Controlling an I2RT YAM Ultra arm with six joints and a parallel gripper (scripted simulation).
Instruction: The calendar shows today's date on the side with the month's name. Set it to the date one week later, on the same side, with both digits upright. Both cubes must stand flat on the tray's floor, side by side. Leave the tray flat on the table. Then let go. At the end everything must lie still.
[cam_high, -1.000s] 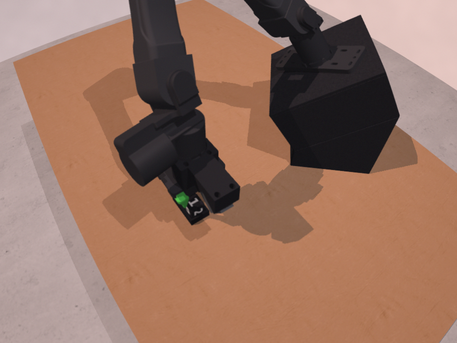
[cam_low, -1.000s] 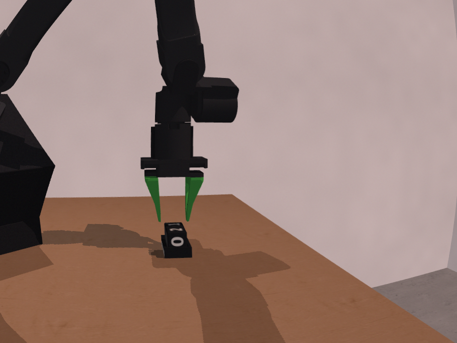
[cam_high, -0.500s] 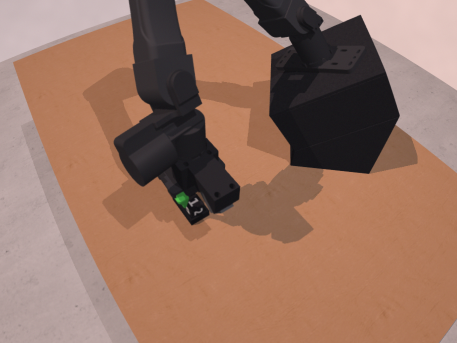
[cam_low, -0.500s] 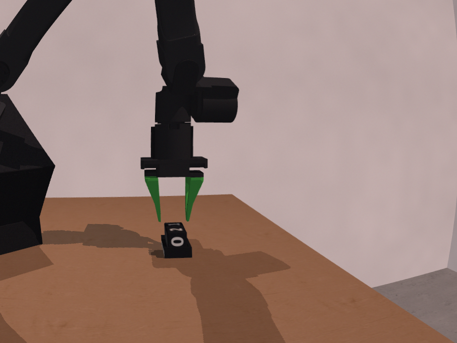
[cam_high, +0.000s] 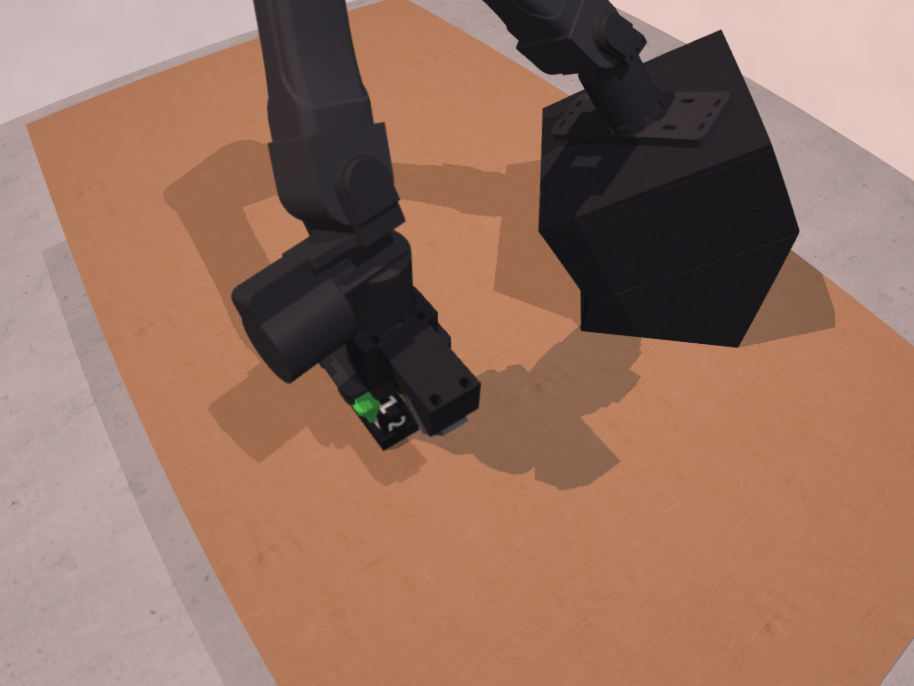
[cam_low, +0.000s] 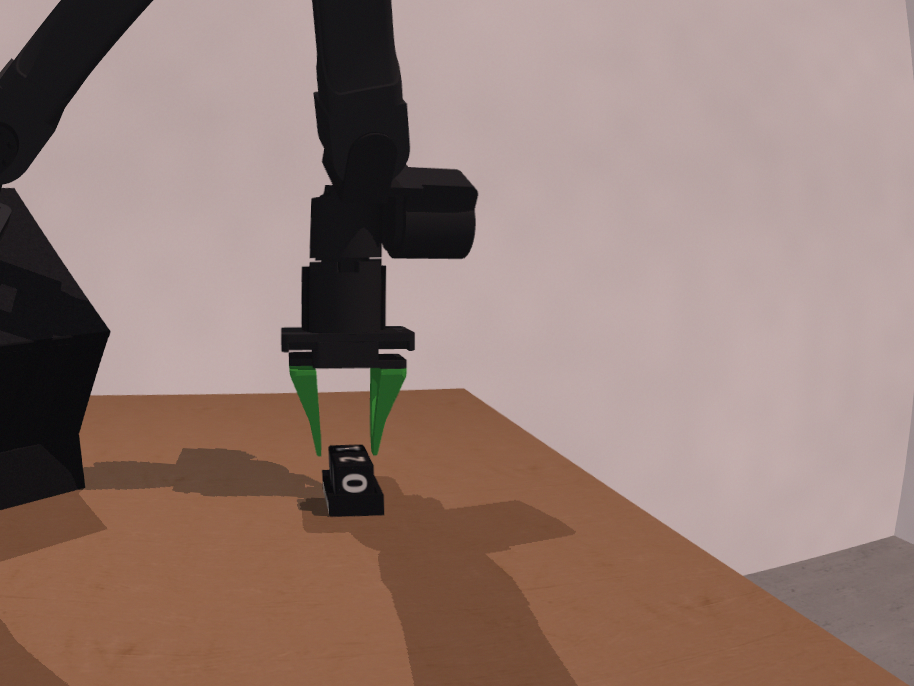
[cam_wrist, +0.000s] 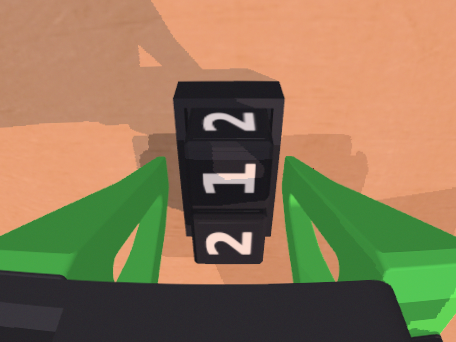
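Right now my hand is 20 mm to the left of the black tray and 30 mm above it.
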